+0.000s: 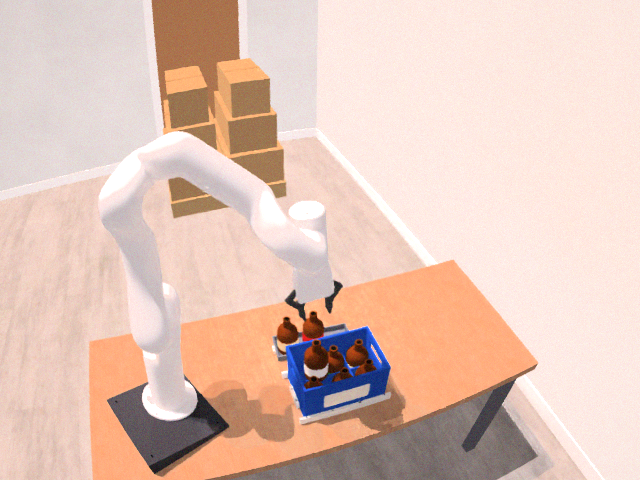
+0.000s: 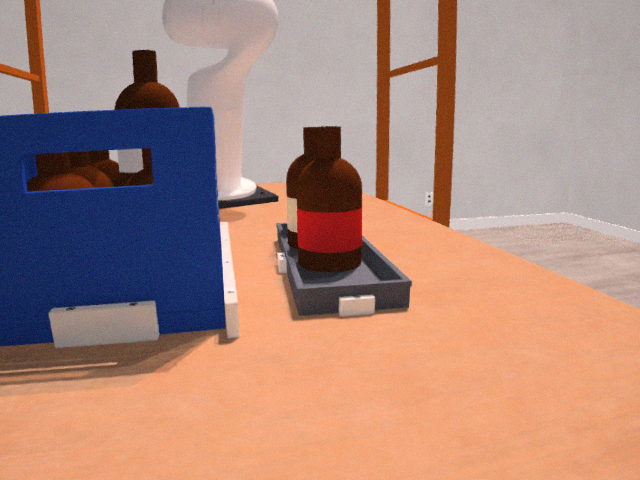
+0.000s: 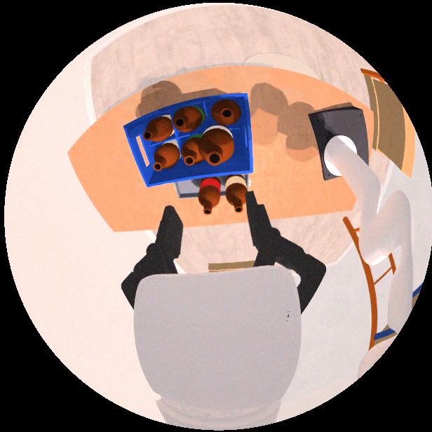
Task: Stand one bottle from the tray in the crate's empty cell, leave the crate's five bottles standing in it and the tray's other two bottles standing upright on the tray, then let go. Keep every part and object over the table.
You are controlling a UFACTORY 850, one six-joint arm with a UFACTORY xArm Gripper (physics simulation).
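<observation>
My gripper appears at [image 1: 316,314] and [image 3: 210,208]. White-labelled bottle at [image 2: 145,93], [image 1: 316,357] and [image 3: 216,144]. Red-labelled bottle at [image 2: 329,190]. A cream-labelled bottle is at [image 2: 310,133], and another cream-labelled bottle at [image 2: 54,172].
</observation>
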